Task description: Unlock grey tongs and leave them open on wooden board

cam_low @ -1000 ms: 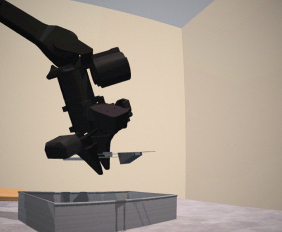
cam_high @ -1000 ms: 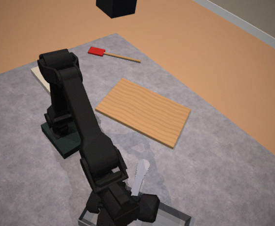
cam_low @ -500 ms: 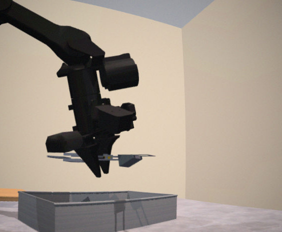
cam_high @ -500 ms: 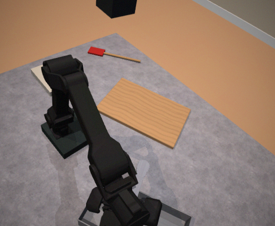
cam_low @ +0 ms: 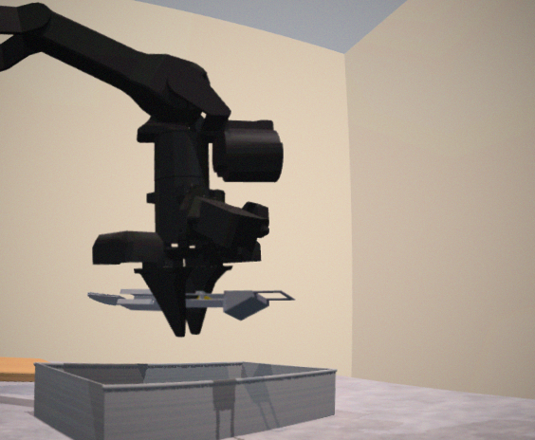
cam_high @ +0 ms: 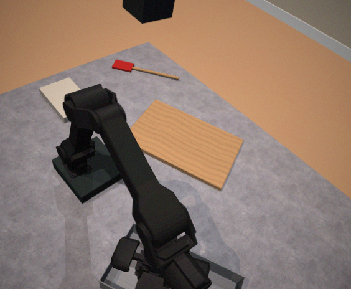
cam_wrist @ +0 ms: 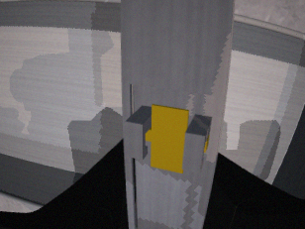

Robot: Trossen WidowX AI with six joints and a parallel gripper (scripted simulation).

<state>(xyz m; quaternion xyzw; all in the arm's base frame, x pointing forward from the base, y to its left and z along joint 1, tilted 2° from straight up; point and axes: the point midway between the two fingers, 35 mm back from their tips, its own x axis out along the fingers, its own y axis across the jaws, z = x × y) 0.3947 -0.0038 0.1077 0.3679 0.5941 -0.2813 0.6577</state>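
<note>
Right now my gripper tip is 4 cm below the yellow lock piece, 2 cm to the left of it and 1 cm short of it. The rest, counted from my gripper tip: grey roasting tin (7 cm below, 4 cm to the left, 1 cm ahead); then wooden board (36 cm to the left, 34 cm behind, 9 cm below); then cream block (70 cm behind, 11 cm to the left, 8 cm below).
</note>
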